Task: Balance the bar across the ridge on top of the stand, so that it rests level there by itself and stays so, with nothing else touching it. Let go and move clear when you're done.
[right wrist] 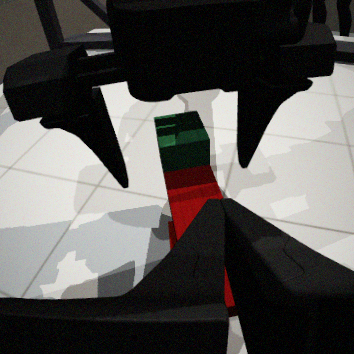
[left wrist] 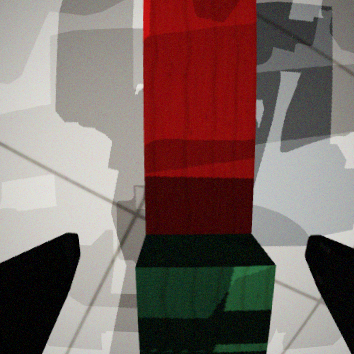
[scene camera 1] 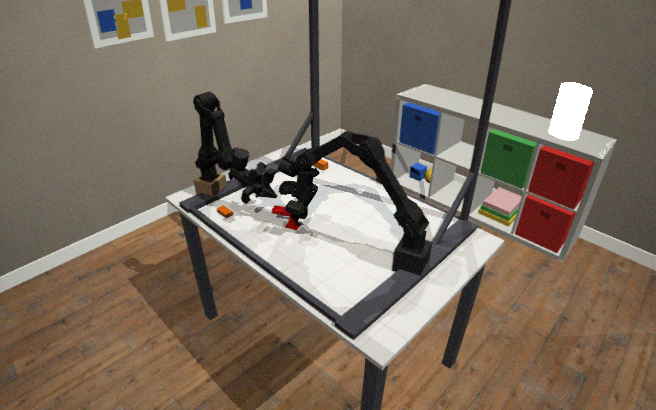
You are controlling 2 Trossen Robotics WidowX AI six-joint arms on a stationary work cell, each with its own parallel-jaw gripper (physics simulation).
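Frame: origin at the left arm's base, x ahead, y left, z up, level; centimetres.
Seen in the pictures: left gripper, fingertip midpoint: (right wrist: 184, 174) (left wrist: 194, 245); right gripper, fingertip midpoint: (right wrist: 218, 209) (scene camera 1: 276, 197); left arm's base, link origin: (scene camera 1: 413, 245); right arm's base, link origin: (scene camera 1: 209, 177).
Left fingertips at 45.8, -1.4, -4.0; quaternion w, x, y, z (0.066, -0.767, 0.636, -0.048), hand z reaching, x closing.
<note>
Offsets run from my left fingertips to a thing's middle, as dx, dy, dz. Level surfaces: height alone.
The red bar @(+4.0, +0.8, +2.0) (scene camera 1: 280, 210) (left wrist: 200, 100) (right wrist: 192, 205) with a green block at one end lies over the red stand (scene camera 1: 293, 225) (right wrist: 171, 234) and looks roughly level. The ridge is hidden under the bar. In scene camera 1 the green end is hidden by the left gripper. My left gripper (scene camera 1: 299, 219) (left wrist: 194, 245) (right wrist: 184, 174) is open, its fingers standing apart on either side of the green end with gaps on both sides. My right gripper (scene camera 1: 272, 195) (right wrist: 218, 209) is shut and empty, its tips over the bar's red part; whether they touch it I cannot tell.
An orange block @(+32.3, +7.0, -4.5) (scene camera 1: 225, 211) lies near the left edge of the white table @(dz -5.3) (scene camera 1: 350, 270). Another orange block @(+17.2, -47.0, -3.7) (scene camera 1: 321, 164) lies toward the back, behind the left arm. Dark frame posts (scene camera 1: 314, 75) (scene camera 1: 490, 90) rise from the table's sides.
</note>
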